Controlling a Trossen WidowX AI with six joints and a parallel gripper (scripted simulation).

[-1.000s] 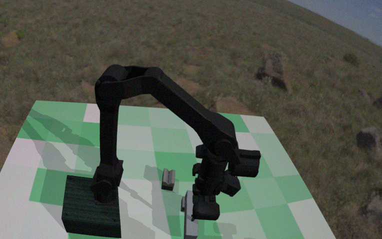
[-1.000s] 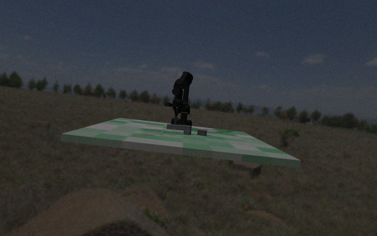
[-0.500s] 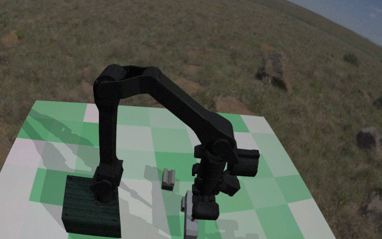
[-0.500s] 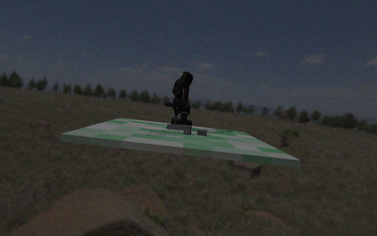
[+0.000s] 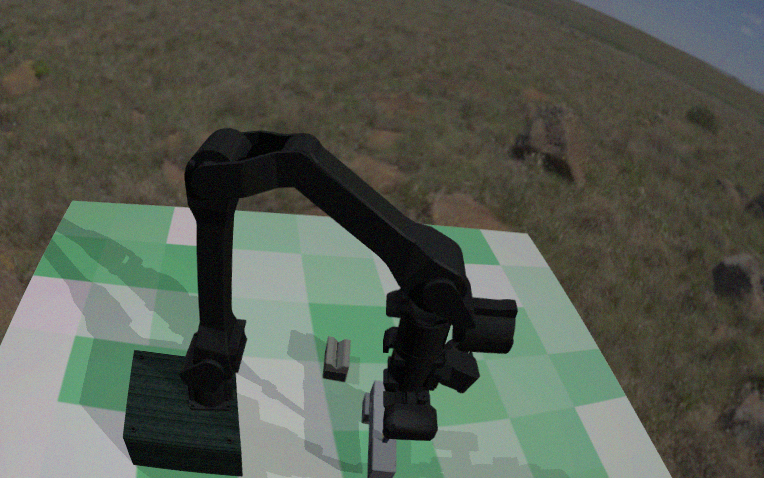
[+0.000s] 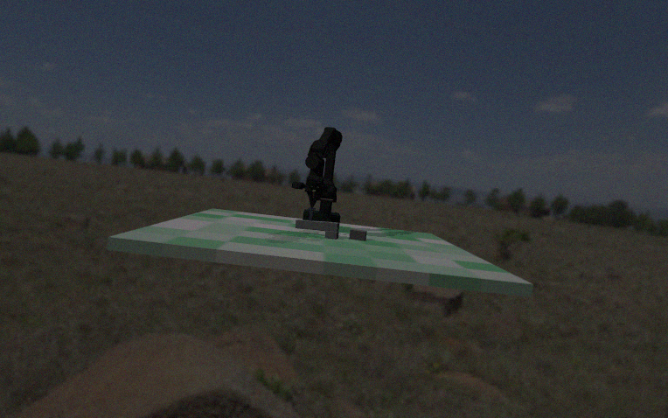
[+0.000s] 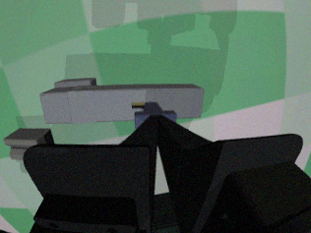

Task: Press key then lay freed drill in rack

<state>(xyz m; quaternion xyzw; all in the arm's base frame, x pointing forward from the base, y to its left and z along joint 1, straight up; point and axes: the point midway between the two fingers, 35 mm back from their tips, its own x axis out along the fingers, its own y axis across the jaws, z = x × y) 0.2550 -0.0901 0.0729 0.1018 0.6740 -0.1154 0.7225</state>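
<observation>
Right now the drill is 70 mm below my gripper tip, 60 mm to the left of it and 10 mm ahead of it. The rest, counted from my gripper tip: blue key: 30 mm below; rack: 220 mm to the left, 100 mm below, 10 mm behind; grey housing block: 80 mm below, 40 mm to the left, 10 mm ahead.
</observation>
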